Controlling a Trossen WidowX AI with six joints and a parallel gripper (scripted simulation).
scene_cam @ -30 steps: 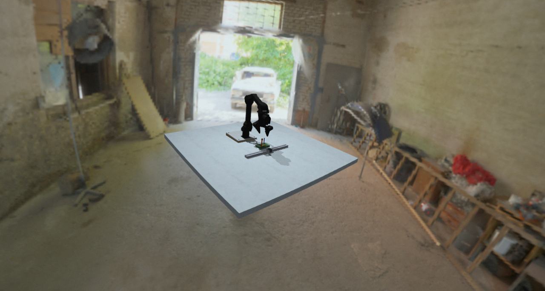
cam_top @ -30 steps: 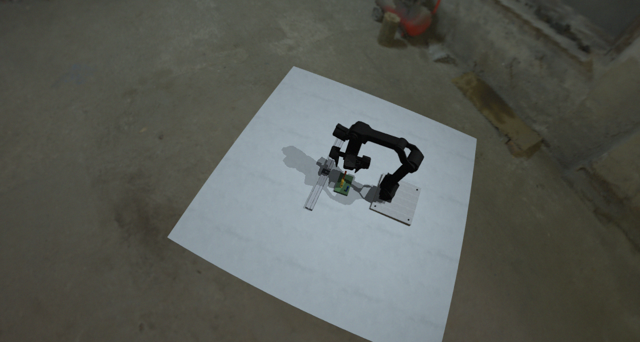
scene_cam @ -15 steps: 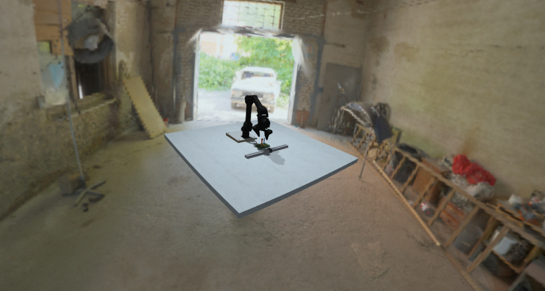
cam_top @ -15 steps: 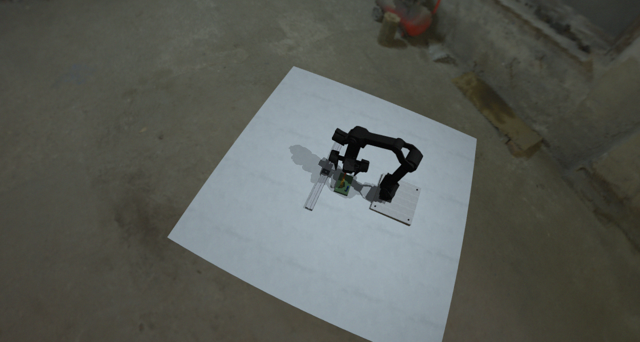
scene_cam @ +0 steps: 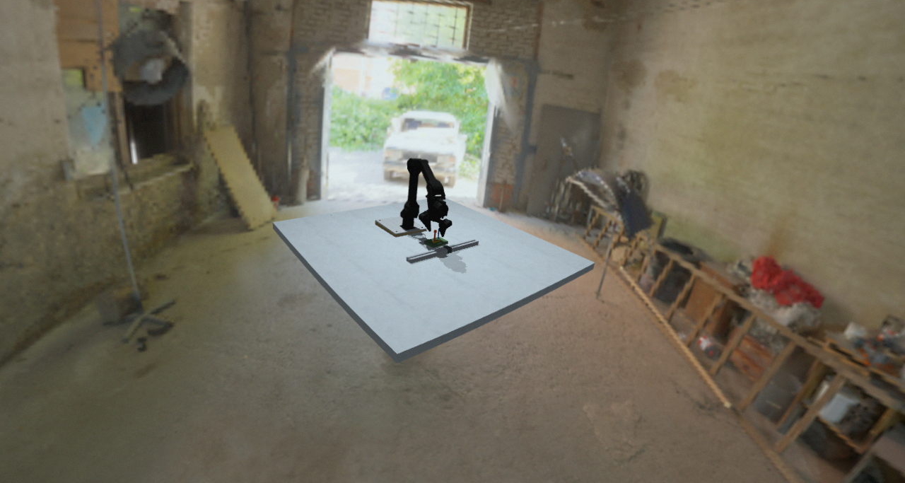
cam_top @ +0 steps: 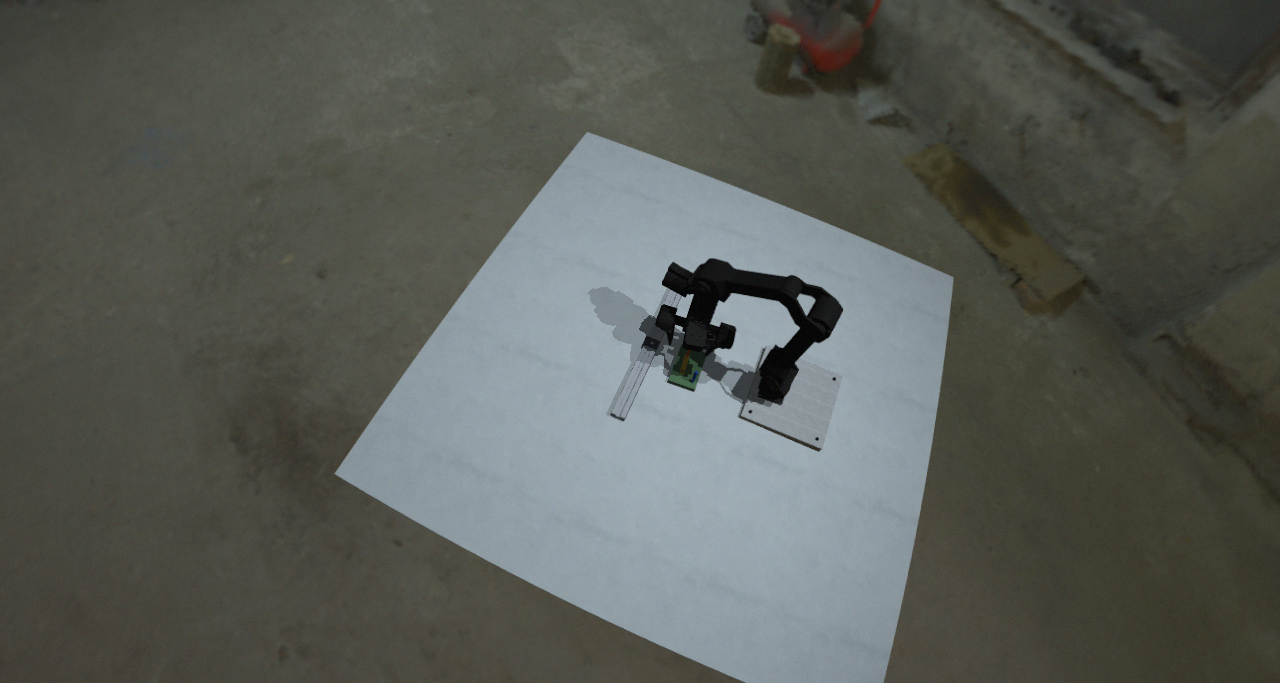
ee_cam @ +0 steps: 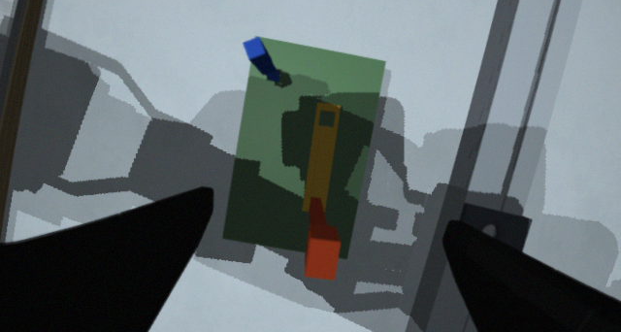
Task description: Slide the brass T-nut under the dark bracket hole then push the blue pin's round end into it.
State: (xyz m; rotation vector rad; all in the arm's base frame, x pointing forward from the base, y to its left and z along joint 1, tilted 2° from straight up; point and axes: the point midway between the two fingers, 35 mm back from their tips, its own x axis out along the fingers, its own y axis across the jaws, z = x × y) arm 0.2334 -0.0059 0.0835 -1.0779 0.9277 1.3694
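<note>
The brass T-nut lies 20 mm to the left of my gripper tip and 20 mm below it. Also, from my gripper tip: aluminum rail (90 mm ahead, 50 mm below); then green tray (50 mm below, 40 mm to the left, 30 mm behind); then blue pin (50 mm to the left, 40 mm behind, 30 mm below).
</note>
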